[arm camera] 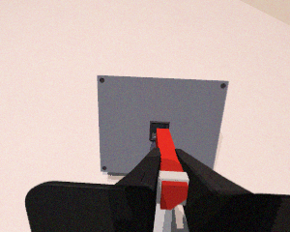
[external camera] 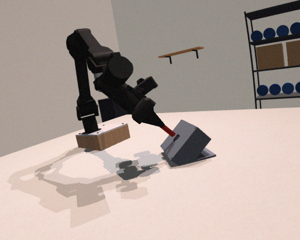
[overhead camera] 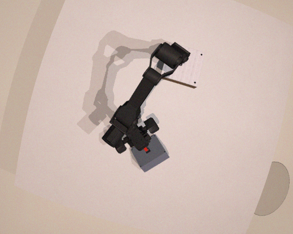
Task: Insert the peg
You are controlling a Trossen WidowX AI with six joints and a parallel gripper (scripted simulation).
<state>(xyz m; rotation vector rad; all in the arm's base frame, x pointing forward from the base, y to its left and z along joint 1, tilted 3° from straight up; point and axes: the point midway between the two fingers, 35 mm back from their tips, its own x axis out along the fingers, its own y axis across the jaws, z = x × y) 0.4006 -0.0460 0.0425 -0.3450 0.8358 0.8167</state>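
My gripper tip is now 10 mm past the red peg, 10 mm to the left of it and 10 mm below it. The rest, counted from my gripper tip: sloped grey panel 30 mm ahead, 40 mm to the left, 60 mm below.
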